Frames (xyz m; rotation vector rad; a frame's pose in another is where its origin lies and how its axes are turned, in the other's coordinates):
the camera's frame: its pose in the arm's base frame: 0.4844 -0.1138 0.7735 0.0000 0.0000 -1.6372
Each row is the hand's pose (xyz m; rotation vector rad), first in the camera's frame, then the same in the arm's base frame.
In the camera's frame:
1: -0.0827 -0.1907 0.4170 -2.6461 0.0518 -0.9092
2: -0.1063 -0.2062 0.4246 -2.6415 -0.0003 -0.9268
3: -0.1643 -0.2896 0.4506 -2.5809 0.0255 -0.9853
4: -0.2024 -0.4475 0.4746 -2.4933 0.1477 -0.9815
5: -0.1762 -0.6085 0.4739 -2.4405 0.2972 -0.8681
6: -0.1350 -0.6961 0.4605 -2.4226 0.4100 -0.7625
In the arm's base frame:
1: 0.2996 -0.0186 1.1905 1.8243 -2.0277 1.0051
2: 0.2857 0.0059 1.1981 1.8547 -1.9816 1.0136
3: 0.2063 0.0694 1.2241 1.8051 -1.9677 1.0967
4: 0.0513 0.1178 1.2481 1.7069 -2.0554 1.2059
5: -0.1111 0.1024 1.2474 1.6300 -2.2308 1.2521
6: -0.2012 0.0671 1.2340 1.5732 -2.3776 1.2418

